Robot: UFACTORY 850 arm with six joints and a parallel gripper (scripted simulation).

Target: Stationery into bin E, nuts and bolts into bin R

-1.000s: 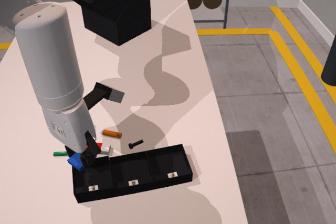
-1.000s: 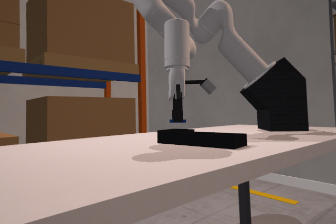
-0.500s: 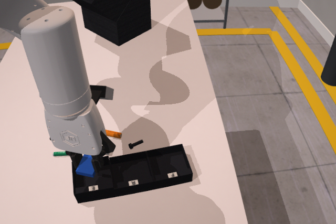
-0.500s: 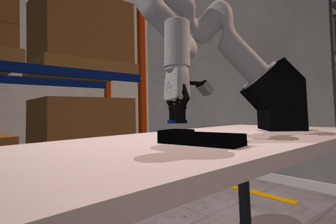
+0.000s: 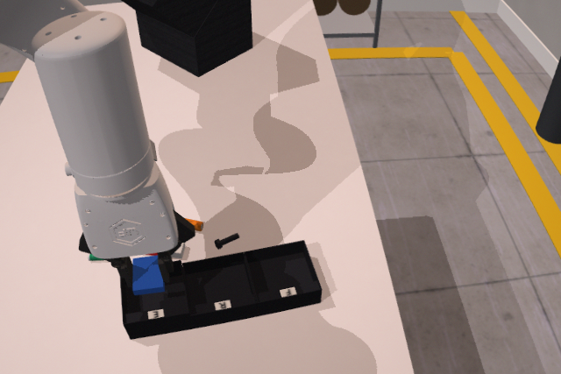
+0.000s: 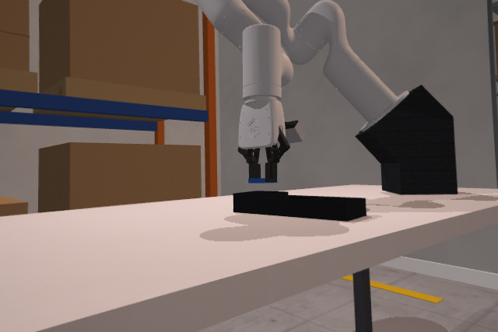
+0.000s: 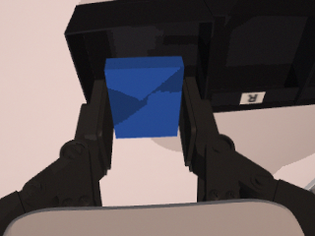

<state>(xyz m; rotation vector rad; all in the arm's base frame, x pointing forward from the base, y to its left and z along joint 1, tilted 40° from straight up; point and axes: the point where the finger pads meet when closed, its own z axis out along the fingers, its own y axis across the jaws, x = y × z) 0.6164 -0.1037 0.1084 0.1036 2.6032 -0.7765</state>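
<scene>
Now: the eraser 80 mm behind my hand, 70 mm below it and 30 mm to the left of it. Also, from my hand: blue block: 20 mm below; green battery: 100 mm behind, 80 mm below, 60 mm to the right; black three-compartment tray: 80 mm to the left, 60 mm below, 20 mm ahead.
</scene>
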